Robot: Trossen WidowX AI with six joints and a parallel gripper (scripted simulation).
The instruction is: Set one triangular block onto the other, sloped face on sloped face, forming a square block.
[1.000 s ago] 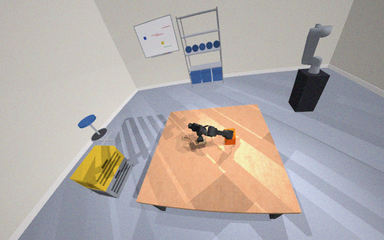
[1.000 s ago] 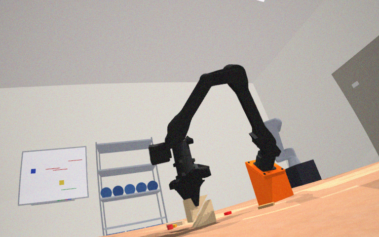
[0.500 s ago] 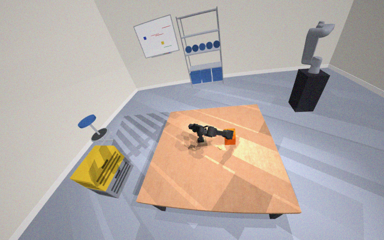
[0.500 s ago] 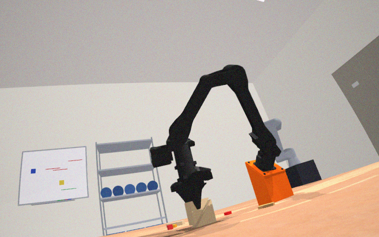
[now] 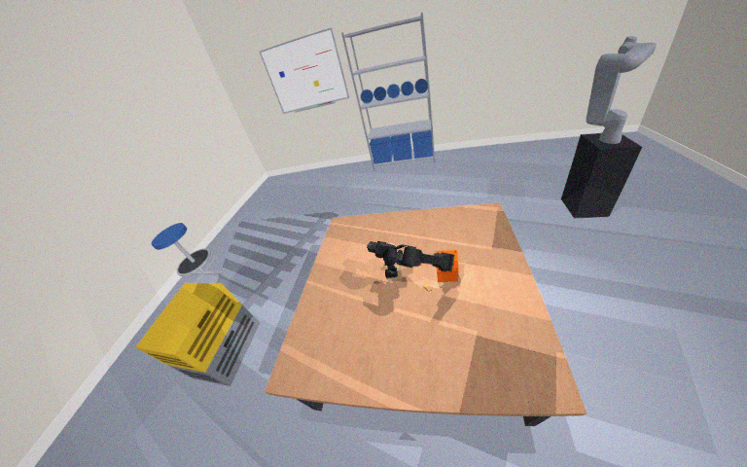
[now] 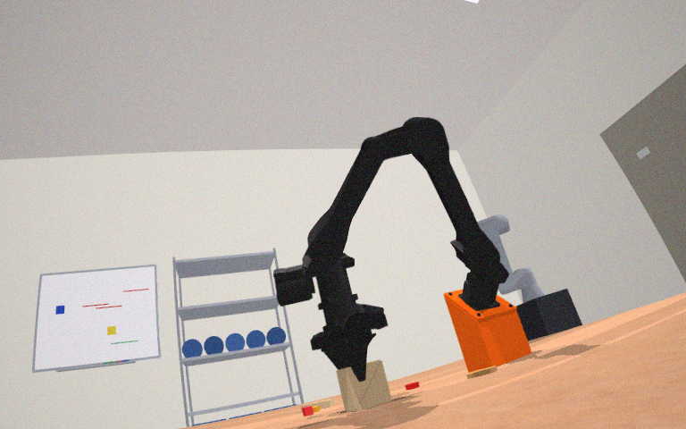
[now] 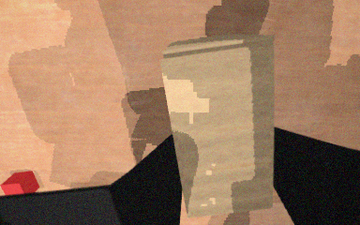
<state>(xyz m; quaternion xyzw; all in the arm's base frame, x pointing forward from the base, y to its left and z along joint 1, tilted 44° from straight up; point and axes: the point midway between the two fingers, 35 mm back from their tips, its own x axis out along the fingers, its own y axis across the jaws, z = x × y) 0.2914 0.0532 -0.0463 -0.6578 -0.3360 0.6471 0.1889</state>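
The pale block is 1 cm ahead of my gripper tip and 1 cm above it. Also, from my gripper tip: thin tan slab 19 cm behind, 7 cm to the left, 4 cm below; then flat red piece 14 cm behind, 10 cm to the right, 4 cm below; then small red cube 14 cm to the right, 7 cm ahead, 4 cm below.
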